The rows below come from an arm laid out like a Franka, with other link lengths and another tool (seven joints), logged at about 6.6 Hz.
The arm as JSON. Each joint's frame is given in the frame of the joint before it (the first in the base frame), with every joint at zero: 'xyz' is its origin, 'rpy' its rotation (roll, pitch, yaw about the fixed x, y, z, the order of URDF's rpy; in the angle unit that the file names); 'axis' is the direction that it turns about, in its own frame. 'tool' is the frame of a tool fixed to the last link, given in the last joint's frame.
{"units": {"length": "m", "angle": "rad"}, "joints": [
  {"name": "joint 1", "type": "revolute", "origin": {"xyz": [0.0, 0.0, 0.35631], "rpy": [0.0, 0.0, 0.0]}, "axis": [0.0, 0.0, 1.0]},
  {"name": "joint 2", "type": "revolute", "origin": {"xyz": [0.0, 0.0, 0.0], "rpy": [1.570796, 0.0, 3.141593]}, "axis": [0.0, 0.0, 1.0]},
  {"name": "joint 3", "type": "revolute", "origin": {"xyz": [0.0, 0.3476, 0.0], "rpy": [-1.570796, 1.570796, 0.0]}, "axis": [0.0, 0.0, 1.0]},
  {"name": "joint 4", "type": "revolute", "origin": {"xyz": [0.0, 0.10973, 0.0], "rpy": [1.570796, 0.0, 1.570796]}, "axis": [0.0, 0.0, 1.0]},
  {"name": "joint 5", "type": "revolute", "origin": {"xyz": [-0.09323, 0.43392, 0.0], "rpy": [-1.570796, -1.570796, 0.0]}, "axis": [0.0, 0.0, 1.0]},
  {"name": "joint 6", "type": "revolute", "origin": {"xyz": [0.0, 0.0, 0.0], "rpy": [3.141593, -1.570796, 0.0]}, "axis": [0.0, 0.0, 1.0]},
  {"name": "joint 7", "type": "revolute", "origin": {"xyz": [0.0, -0.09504, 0.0], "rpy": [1.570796, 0.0, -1.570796]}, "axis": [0.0, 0.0, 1.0]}
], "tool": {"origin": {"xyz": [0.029, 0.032, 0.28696], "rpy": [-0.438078, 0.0, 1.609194]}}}
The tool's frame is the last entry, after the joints.
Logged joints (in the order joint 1, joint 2, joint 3, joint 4, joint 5, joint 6, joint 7), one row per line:
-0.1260 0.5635 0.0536 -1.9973 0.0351 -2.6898 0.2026
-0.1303 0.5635 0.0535 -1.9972 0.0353 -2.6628 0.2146
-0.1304 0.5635 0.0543 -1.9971 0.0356 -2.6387 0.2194
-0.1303 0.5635 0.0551 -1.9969 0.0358 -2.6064 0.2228
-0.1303 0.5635 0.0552 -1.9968 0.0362 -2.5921 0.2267
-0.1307 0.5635 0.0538 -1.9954 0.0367 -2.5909 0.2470
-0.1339 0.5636 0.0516 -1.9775 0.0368 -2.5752 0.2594
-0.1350 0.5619 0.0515 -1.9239 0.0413 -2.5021 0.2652
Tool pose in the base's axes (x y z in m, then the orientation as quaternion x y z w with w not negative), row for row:
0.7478 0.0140 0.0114 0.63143 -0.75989 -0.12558 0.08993
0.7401 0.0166 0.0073 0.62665 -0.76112 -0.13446 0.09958
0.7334 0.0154 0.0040 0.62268 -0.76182 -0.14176 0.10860
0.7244 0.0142 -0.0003 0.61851 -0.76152 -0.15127 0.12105
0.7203 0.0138 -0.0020 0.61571 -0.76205 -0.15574 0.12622
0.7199 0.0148 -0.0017 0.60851 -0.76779 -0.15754 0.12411
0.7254 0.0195 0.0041 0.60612 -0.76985 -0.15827 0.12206
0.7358 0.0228 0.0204 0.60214 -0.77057 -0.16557 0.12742
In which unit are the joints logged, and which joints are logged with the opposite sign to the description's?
The joints are logged in radians. Opposite sign: joint 1, joint 3, joint 6.
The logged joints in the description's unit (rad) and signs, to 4 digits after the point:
0.1260 0.5635 -0.0536 -1.9973 0.0351 2.6898 0.2026
0.1303 0.5635 -0.0535 -1.9972 0.0353 2.6628 0.2146
0.1304 0.5635 -0.0543 -1.9971 0.0356 2.6387 0.2194
0.1303 0.5635 -0.0551 -1.9969 0.0358 2.6064 0.2228
0.1303 0.5635 -0.0552 -1.9968 0.0362 2.5921 0.2267
0.1307 0.5635 -0.0538 -1.9954 0.0367 2.5909 0.2470
0.1339 0.5636 -0.0516 -1.9775 0.0368 2.5752 0.2594
0.1350 0.5619 -0.0515 -1.9239 0.0413 2.5021 0.2652

